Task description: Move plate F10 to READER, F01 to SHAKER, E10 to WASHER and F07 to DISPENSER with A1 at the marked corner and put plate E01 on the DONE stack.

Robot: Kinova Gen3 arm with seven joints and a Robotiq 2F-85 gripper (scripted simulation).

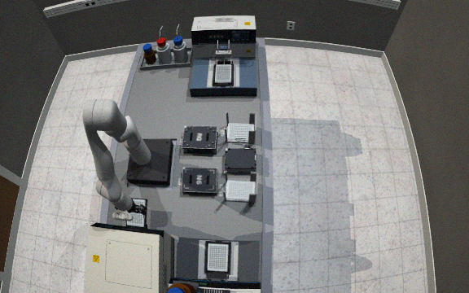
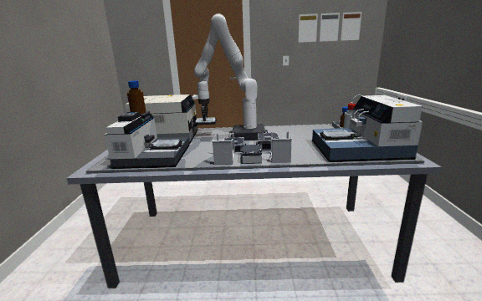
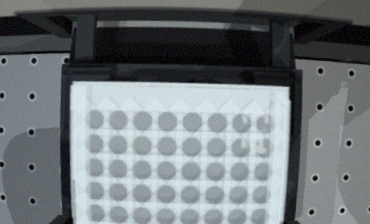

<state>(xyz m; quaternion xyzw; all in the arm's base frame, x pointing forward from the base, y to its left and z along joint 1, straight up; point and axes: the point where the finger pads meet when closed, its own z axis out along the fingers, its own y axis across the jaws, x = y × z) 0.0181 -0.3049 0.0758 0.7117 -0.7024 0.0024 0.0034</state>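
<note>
Right now the dark pull-out tray is 2 cm below my hand. Round my hand: washer nest (37 cm ahead, 78 cm to the left, 4 cm below); regrip nest (27 cm ahead, 41 cm to the left, 7 cm below).
</note>
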